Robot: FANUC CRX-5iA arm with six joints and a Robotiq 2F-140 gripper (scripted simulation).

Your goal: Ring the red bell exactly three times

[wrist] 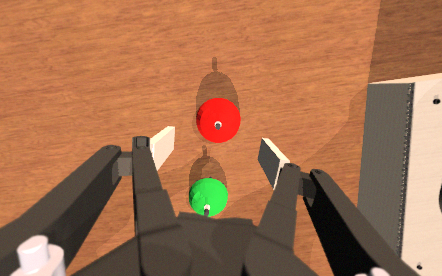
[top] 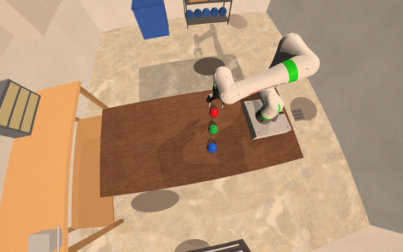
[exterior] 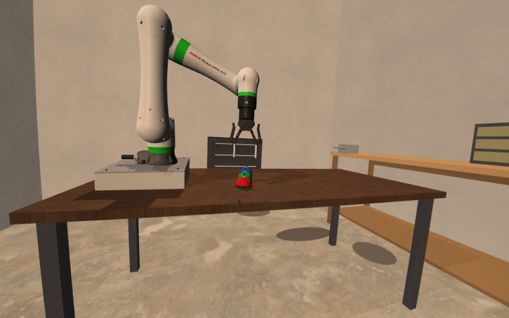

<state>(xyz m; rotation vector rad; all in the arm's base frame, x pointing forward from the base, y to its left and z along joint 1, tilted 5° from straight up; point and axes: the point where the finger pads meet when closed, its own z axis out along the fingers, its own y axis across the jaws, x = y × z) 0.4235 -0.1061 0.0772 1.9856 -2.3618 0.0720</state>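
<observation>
Now: hand 130 mm above the red bell. Round my hand: blue bell (330 mm to the left, 130 mm below, 60 mm ahead); green bell (160 mm to the left, 130 mm below, 30 mm ahead).
</observation>
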